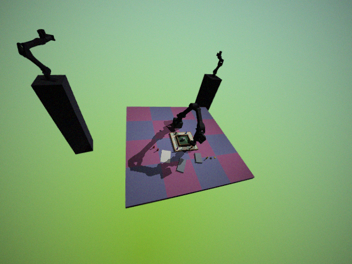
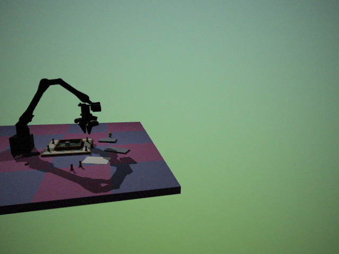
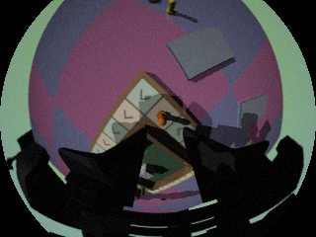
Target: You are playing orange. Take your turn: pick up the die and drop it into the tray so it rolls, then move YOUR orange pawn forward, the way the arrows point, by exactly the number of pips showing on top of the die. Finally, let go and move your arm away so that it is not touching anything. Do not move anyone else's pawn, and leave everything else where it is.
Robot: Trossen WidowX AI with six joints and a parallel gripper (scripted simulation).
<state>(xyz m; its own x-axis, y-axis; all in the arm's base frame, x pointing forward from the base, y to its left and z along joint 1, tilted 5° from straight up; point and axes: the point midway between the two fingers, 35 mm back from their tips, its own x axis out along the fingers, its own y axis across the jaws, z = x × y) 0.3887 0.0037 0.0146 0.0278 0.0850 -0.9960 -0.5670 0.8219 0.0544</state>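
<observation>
My gripper tip is 4 cm above the orange pawn. Also, from my gripper tip: die: 13 cm behind, 5 cm to the right, 4 cm below; then purple pawn: 18 cm to the right, 4 cm below, 3 cm behind; then green tray: 12 cm behind, 6 cm below, 5 cm to the right.
</observation>
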